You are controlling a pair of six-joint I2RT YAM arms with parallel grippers.
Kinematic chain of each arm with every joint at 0, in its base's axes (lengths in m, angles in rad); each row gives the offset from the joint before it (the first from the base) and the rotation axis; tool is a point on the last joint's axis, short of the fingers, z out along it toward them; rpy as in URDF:
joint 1: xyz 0 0 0.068 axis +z
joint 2: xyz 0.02 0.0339 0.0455 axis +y
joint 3: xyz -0.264 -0.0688 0 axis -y
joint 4: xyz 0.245 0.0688 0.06 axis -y
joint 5: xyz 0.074 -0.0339 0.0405 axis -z
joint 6: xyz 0.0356 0 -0.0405 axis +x
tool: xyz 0 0 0 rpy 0 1.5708 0
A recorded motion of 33 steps. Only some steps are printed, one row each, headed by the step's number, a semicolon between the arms.
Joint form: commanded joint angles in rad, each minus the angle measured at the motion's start. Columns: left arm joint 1, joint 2, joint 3, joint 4, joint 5, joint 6; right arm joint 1, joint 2, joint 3, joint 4, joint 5, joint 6.
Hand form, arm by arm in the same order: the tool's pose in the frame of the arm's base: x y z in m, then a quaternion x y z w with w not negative. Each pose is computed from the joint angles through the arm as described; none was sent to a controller.
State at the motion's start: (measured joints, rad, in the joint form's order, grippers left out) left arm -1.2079 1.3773 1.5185 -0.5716 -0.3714 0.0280; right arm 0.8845 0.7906 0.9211 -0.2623 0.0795 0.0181
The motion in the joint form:
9: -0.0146 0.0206 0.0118 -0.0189 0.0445 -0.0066; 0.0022 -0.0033 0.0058 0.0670 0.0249 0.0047
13: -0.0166 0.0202 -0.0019 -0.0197 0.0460 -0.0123; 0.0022 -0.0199 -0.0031 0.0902 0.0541 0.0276
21: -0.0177 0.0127 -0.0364 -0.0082 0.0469 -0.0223; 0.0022 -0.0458 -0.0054 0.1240 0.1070 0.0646
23: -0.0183 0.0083 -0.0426 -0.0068 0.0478 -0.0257; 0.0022 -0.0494 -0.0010 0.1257 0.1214 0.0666
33: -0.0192 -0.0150 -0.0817 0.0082 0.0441 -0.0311; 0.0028 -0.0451 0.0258 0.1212 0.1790 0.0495
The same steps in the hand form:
9: 0.1152 -0.2838 0.4177 0.41832 0.73104 -0.18044 0.50796; 0.1149 0.1350 0.3879 -0.27118 0.67390 0.26735 0.63312
13: 0.1148 -0.2845 0.4132 0.42026 0.73408 -0.17909 0.50243; 0.1133 0.1314 0.3900 -0.24901 0.67103 0.27049 0.64385
21: 0.1143 -0.2843 0.4050 0.42038 0.73848 -0.17793 0.49626; 0.1101 0.1245 0.3968 -0.20936 0.66344 0.27604 0.66318
23: 0.1137 -0.2834 0.4043 0.41965 0.73905 -0.17914 0.49558; 0.1094 0.1230 0.3990 -0.20210 0.66215 0.27394 0.66759
33: 0.1120 -0.2789 0.3993 0.41723 0.74046 -0.17911 0.49554; 0.1095 0.1201 0.4069 -0.18479 0.66085 0.25331 0.68188

